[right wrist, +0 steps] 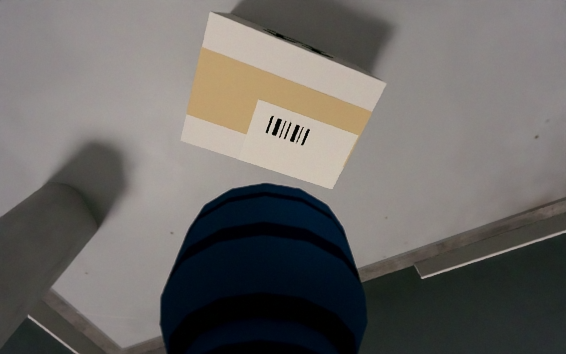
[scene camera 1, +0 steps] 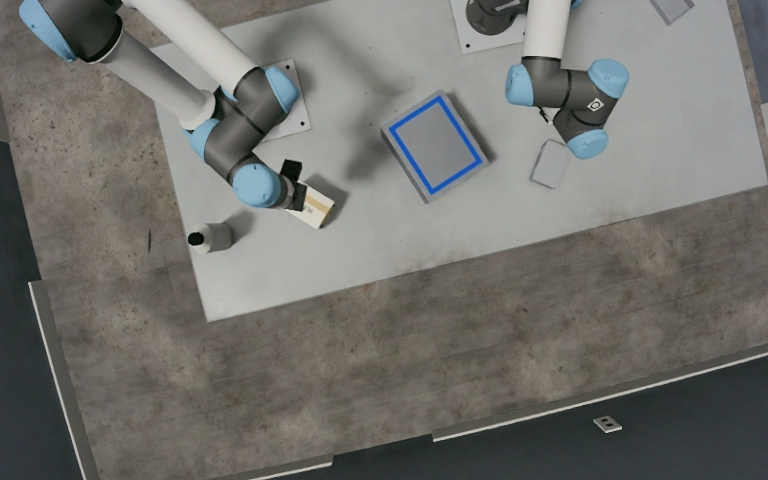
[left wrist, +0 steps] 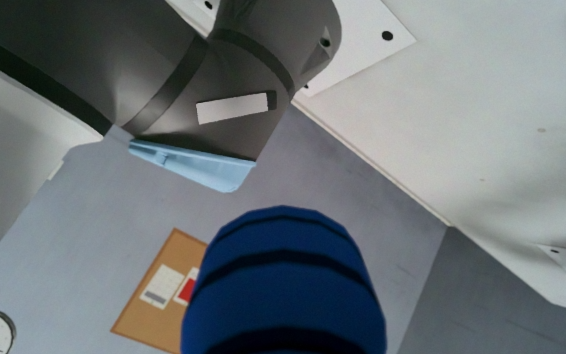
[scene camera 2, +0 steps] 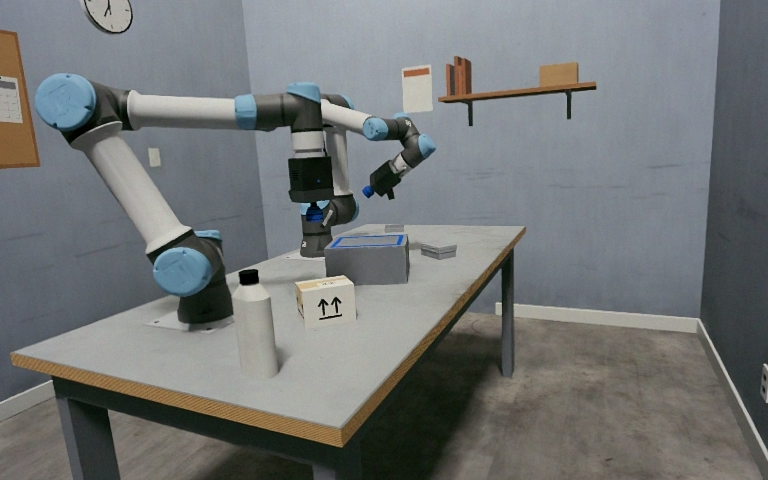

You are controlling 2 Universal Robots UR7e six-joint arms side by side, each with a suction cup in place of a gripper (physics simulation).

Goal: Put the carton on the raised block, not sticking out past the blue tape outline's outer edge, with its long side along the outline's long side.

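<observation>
The white carton (scene camera 1: 317,210) (scene camera 2: 326,308) (right wrist: 290,90) with a tan tape strip stands on the table, left of the raised block in scene camera 1. The raised grey block (scene camera 1: 436,144) (scene camera 2: 368,268) bears the blue tape outline (scene camera 1: 411,160) on its top. My right suction cup (scene camera 2: 314,213) (right wrist: 265,225) points down, is open and holds nothing; it hangs above table height near the carton, without touching it. In scene camera 1 its arm covers part of the carton. My left suction cup (scene camera 2: 368,191) (left wrist: 283,270) is open, holds nothing and hangs tilted above and beyond the block in scene camera 2.
A bottle (scene camera 1: 215,236) (scene camera 2: 256,333) with a black cap stands near the table's left end in scene camera 1; part of it shows in the right wrist view (right wrist: 40,250). A low grey object (scene camera 1: 550,164) (scene camera 2: 438,251) lies right of the block, and another (scene camera 1: 672,8) lies farther off.
</observation>
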